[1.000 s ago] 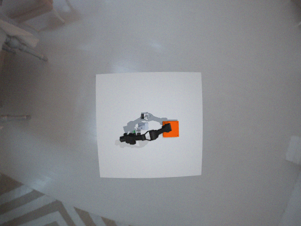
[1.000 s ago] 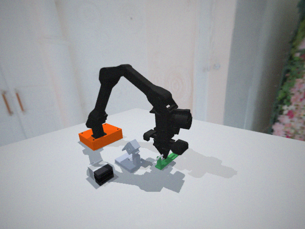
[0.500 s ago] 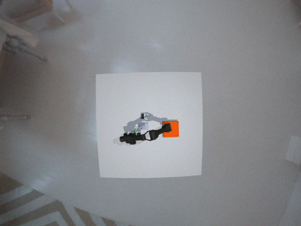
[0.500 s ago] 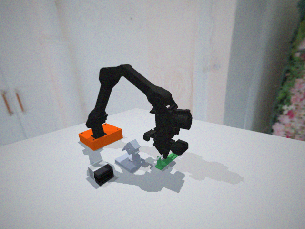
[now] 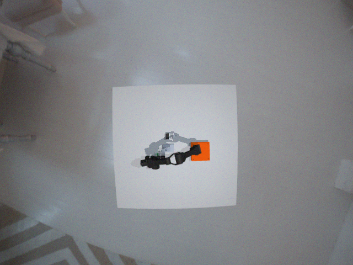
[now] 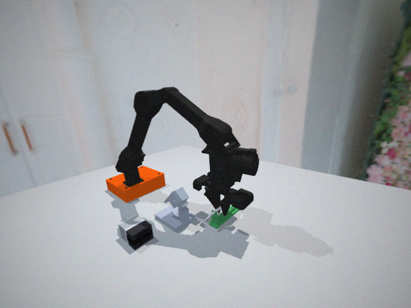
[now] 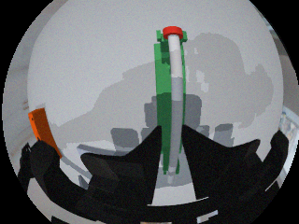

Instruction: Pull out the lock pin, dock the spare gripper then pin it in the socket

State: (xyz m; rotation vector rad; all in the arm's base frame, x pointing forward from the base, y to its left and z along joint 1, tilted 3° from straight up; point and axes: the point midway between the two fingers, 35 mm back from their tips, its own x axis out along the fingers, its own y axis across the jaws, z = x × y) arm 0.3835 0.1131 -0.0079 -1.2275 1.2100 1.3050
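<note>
Now: gripper tip 2 cm to the right of the green cradle. Also, from my gripper tip: grey mount (9 cm behind, 10 cm to the right, 4 cm above); then spare gripper (14 cm behind, 23 cm to the right).
</note>
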